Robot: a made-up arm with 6 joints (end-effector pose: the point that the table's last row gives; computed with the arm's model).
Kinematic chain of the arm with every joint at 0, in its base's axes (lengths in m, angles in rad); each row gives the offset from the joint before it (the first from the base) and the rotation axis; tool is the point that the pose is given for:
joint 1: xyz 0 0 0.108 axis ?
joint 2: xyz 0 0.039 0 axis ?
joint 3: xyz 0 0 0.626 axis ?
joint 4: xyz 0 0 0.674 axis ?
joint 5: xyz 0 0 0 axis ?
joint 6: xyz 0 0 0.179 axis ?
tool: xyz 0 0 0
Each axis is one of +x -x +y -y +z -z.
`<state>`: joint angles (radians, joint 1 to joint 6).
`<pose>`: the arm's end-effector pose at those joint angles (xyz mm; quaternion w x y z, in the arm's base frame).
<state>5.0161 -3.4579 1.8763 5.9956 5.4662 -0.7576</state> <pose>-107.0 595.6 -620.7 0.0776 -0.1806 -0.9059 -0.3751</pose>
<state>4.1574 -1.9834 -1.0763 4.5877 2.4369 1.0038</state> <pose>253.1 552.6 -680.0 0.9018 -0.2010 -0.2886 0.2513</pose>
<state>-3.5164 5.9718 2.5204 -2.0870 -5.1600 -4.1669</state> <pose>-390.2 262.4 320.2 0.5133 -0.5831 0.3320 0.5350</pose>
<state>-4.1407 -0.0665 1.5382 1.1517 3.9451 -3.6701</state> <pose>-204.5 463.3 839.2 0.4263 -0.4182 0.4623 -0.6555</pose>
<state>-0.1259 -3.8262 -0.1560 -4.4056 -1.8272 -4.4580</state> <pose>806.9 -229.2 -835.2 0.6661 0.5133 -0.5107 0.1790</pose>
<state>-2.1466 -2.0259 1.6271 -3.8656 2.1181 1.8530</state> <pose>604.1 672.9 323.6 0.2707 0.6142 0.6977 0.2505</pose>
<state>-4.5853 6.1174 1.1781 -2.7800 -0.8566 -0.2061</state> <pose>-166.6 618.6 1037.4 0.5284 -0.4703 -0.6364 -0.3077</pose>
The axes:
joint 1: +z
joint 2: +y
joint 3: +y
joint 4: +z
joint 5: +y
joint 6: +z

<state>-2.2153 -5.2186 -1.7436 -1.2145 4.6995 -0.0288</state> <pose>119.0 -185.8 895.0 0.3108 0.7747 0.1201 0.5374</pose>
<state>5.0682 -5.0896 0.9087 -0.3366 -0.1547 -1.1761</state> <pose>507.9 -1228.7 -70.2 0.1364 -0.1355 0.8181 -0.5419</pose>
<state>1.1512 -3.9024 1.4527 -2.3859 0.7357 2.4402</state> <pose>33.2 -32.0 -1022.4 0.0737 -0.5753 0.7812 -0.2309</pose>
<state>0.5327 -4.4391 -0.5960 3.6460 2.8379 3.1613</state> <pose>910.9 552.2 143.1 0.6834 0.3903 -0.6122 0.0757</pose>
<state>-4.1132 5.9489 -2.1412 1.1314 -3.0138 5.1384</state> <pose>269.4 -427.0 303.0 0.9319 -0.3128 -0.1702 -0.0685</pose>
